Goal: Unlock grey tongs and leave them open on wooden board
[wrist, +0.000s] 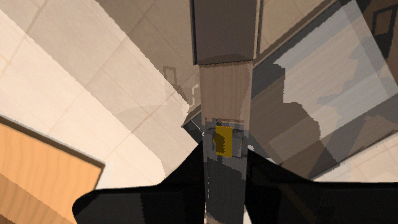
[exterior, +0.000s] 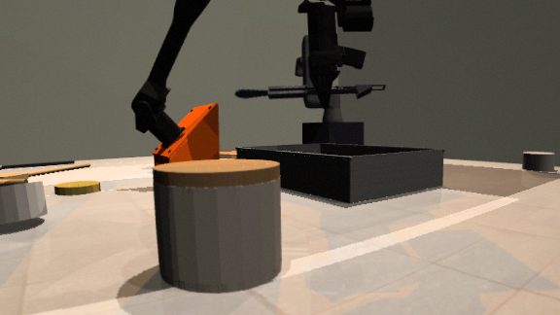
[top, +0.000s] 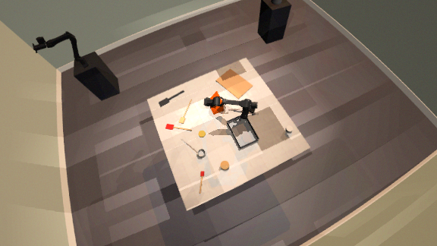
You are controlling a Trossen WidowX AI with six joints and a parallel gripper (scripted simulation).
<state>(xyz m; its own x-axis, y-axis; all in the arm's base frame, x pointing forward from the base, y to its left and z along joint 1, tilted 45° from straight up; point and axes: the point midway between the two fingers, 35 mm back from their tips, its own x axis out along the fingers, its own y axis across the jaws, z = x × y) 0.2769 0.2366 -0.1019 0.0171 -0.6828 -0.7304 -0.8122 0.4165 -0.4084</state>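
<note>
The yellow lock piece lies 10 mm ahead of my gripper tip, 20 mm to the left of it and 40 mm above it. Also, from my gripper tip: wooden board: 460 mm behind, 80 mm to the left, 120 mm below; then roasting tin: 110 mm ahead, 80 mm to the right, 100 mm below; then yellow disc: 30 mm behind, 460 mm to the right, 120 mm below.
</note>
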